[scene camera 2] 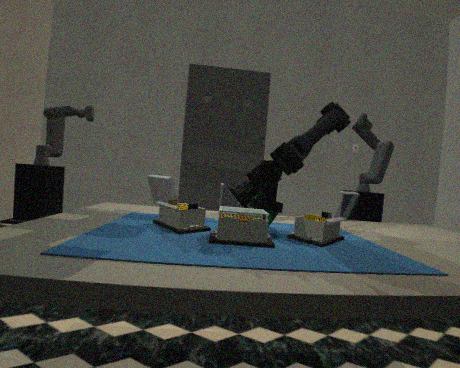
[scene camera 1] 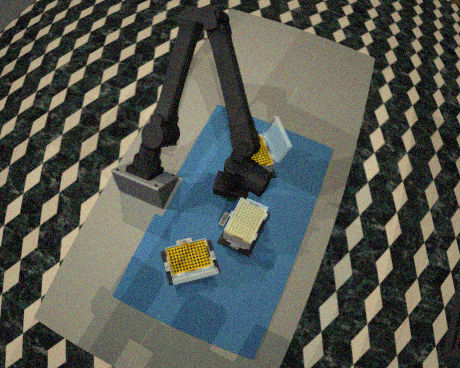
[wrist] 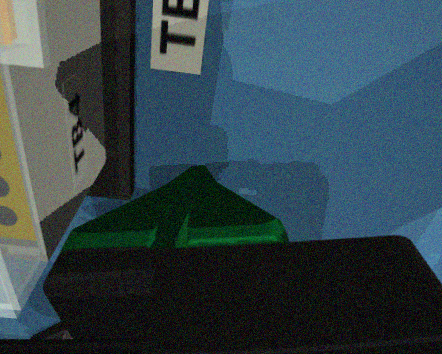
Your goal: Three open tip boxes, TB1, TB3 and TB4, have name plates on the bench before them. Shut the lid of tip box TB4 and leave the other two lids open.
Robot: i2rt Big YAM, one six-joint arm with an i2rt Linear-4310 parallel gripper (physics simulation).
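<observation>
Tip box TB4 stands in the middle, its clear lid lying down over the tips. Its name plate lies beside it. My gripper is shut and empty, low over the mat beside TB4; the arm hides the fingertips in scene camera 1. One open box has its lid raised. The other open box has its lid raised. I cannot tell which of these is TB1 or TB3.
The boxes stand on a blue mat on the bench. The arm's base stands at the mat's edge. Two other robot arms stand in the background, away from the bench.
</observation>
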